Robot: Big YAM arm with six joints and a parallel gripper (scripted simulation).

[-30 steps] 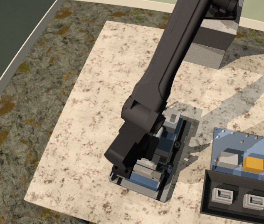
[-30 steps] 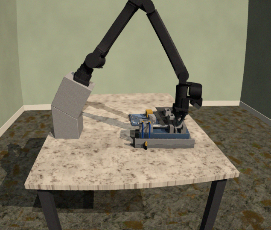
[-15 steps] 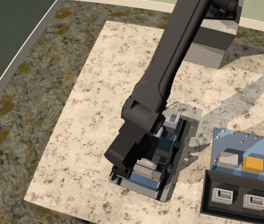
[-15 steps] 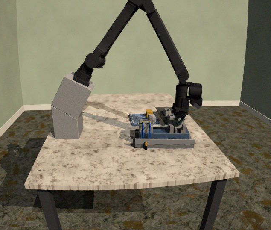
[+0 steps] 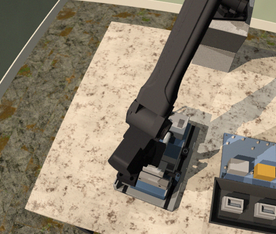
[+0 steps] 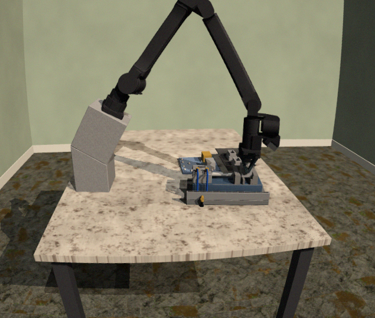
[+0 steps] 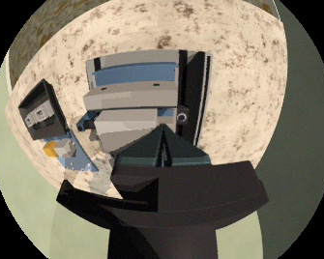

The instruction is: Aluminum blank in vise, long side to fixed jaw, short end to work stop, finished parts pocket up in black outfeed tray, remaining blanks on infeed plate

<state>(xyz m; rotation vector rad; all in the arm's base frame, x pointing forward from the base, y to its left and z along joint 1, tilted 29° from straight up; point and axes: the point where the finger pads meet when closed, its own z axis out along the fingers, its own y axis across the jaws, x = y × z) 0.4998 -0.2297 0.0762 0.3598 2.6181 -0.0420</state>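
The fixed jaw is 40 mm ahead of my hand, 30 mm to the left of it and 30 mm below it. Round my hand: hosed end block (150 mm behind, 80 mm to the left, 30 mm below); infeed plate (70 mm behind, 350 mm to the left, 100 mm below); dark rail (80 mm behind, 40 mm to the right, 70 mm below).
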